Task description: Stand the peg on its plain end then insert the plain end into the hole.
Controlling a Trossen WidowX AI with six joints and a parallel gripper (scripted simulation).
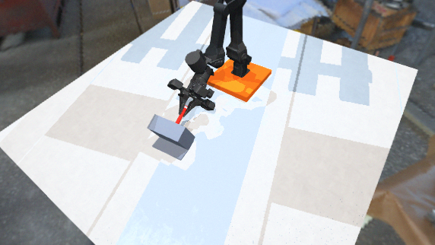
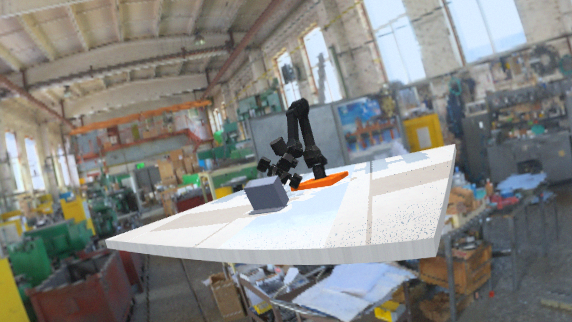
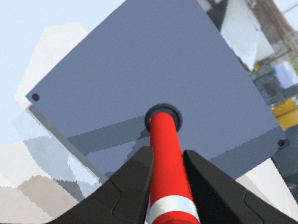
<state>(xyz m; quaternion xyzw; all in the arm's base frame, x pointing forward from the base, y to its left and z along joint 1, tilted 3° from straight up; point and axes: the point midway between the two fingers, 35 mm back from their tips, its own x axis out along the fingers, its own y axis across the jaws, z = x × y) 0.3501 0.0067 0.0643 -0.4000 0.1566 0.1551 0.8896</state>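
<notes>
Right now my gripper tip is 6 cm short of the panel, 2 cm above it and 1 cm to the right of it. From my gripper tip the other things lie so: red peg: 2 cm behind, 1 cm above.
</notes>
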